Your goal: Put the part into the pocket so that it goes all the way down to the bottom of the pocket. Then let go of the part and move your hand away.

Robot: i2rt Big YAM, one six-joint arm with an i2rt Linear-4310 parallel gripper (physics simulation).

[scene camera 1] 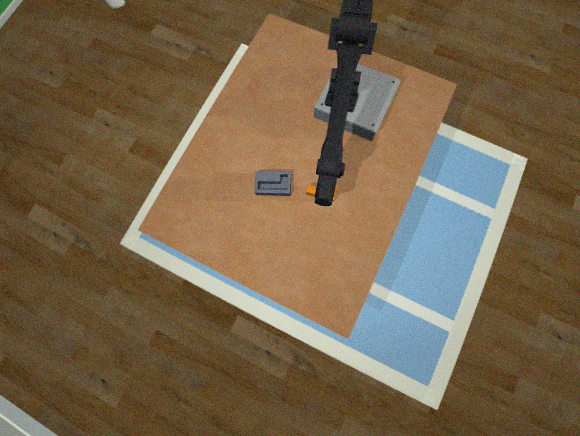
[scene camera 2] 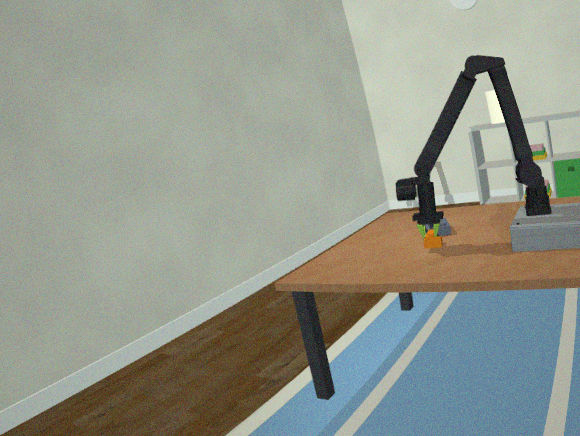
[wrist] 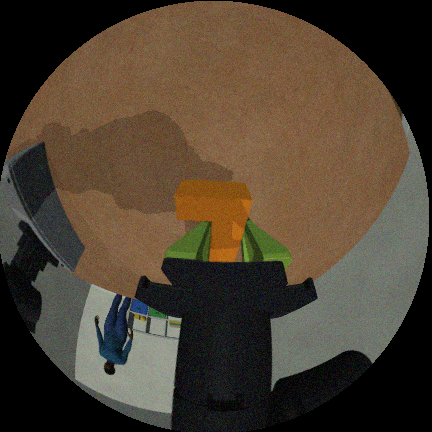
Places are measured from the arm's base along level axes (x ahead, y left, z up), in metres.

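Pixels of known places: gripper, fingertip midpoint: (scene camera 2: 430, 243) (wrist: 225, 216); arm's base at its link origin: (scene camera 2: 538, 210) (wrist: 38, 241).
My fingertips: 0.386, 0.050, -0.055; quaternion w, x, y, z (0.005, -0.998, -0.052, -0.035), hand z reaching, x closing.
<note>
For each thing: its top centre in the pictures, then the offset to it from my fingertips, as dx, dy, dz. "spot": a spot on its surface instead. Level surfaces: height alone.
- orange L-shaped part at its top centre: (wrist: 210, 246) (scene camera 2: 434, 233) (scene camera 1: 321, 188) -0.015, -0.016, +0.029
- dark grey-blue block at its top centre: (scene camera 2: 436, 223) (scene camera 1: 272, 181) +0.013, -0.207, +0.016
- stepped pocket at a spot on its surface: (scene camera 1: 272, 185) spot: +0.018, -0.209, -0.015
- brown table at its surface level: dz -0.020
The orange L-shaped part (scene camera 1: 311, 190) (scene camera 2: 433, 241) (wrist: 212, 207) is held between the green fingers of my gripper (scene camera 2: 429, 230) (wrist: 225, 216), which is shut on its stem. The wider bar of the part sticks out beyond the fingertips in the wrist view. The part is low over the table; a small gap under it cannot be judged surely. The dark grey-blue block (scene camera 1: 265, 176) (scene camera 2: 444, 227) with the stepped pocket (scene camera 1: 272, 185) lies on the table, left of the part and apart from it in scene camera 1. The arm hides the fingers there. The block does not show in the wrist view.
The brown table (scene camera 1: 240, 230) (scene camera 2: 350, 265) carries the grey base plate (scene camera 1: 382, 95) (scene camera 2: 542, 237) of the arm, behind the gripper. The arm (scene camera 1: 340, 115) (scene camera 2: 447, 122) reaches over the table. A shelf unit (scene camera 2: 477, 150) stands beyond the table, and a person (wrist: 115, 335) shows in the wrist view.
</note>
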